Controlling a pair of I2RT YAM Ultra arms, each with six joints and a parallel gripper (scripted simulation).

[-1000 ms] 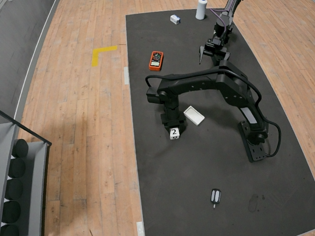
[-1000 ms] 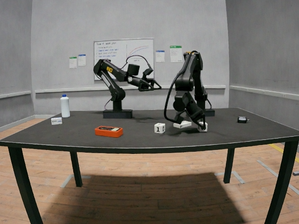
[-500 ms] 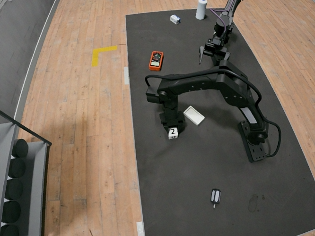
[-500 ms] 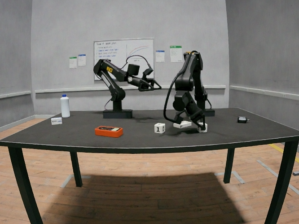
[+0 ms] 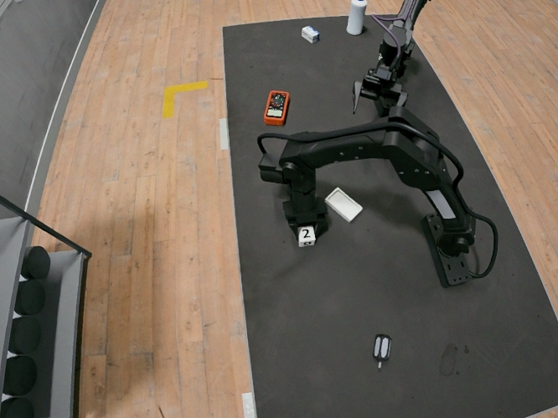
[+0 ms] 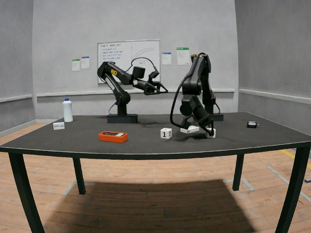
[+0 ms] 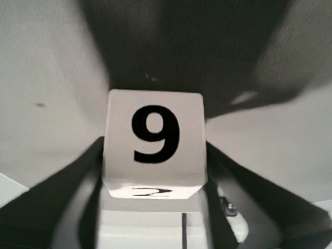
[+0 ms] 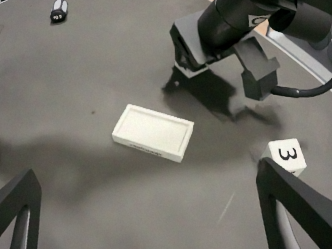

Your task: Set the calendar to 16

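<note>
Now: left hand 12 cm past the white tray, 8 cm to the left of it and 2 cm above it. Round my left hand: white bottle 90 cm to the right, 38 cm behind, 6 cm above.
</note>
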